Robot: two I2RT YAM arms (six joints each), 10 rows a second.
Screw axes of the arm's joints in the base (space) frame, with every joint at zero. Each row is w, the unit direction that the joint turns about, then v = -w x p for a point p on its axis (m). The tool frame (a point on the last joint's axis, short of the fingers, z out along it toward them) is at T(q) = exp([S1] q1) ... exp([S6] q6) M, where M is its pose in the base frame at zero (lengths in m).
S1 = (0, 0, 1, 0.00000, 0.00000, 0.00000)
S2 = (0, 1, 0, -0.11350, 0.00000, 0.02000)
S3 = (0, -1, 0, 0.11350, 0.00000, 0.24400)
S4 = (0, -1, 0, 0.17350, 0.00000, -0.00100)
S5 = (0, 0, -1, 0.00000, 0.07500, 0.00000)
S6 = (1, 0, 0, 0.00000, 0.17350, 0.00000)
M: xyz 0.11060 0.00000 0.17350 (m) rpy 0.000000 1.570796 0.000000 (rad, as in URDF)
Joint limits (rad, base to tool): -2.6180..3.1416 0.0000..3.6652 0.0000..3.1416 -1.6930..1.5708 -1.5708..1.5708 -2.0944..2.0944
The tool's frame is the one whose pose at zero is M.
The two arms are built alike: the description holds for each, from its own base.
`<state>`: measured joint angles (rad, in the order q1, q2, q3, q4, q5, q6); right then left.
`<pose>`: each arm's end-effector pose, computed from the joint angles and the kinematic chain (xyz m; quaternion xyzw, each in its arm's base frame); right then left.
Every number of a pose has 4 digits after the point. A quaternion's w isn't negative.
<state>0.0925 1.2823 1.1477 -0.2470 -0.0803 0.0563 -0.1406 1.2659 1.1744 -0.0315 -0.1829 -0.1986</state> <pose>0.2958 0.0303 0.3524 -0.0375 0.8272 0.0748 0.5557 0.2964 -0.0354 0.3893 -0.0821 0.7440 -0.0439 0.6616</pose>
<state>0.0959 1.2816 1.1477 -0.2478 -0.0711 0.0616 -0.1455 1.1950 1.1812 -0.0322 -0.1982 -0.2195</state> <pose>0.2956 0.0310 0.3525 -0.0341 0.8274 0.0734 0.5557 0.2758 -0.0333 0.4107 -0.0949 0.7166 -0.0544 0.6888</pose>
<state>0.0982 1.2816 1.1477 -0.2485 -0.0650 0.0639 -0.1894 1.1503 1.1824 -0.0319 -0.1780 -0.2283</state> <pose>0.2955 0.0314 0.3524 -0.0324 0.8277 0.0721 0.5555 0.2607 -0.0436 0.4224 -0.0765 0.7029 -0.0846 0.7021</pose>
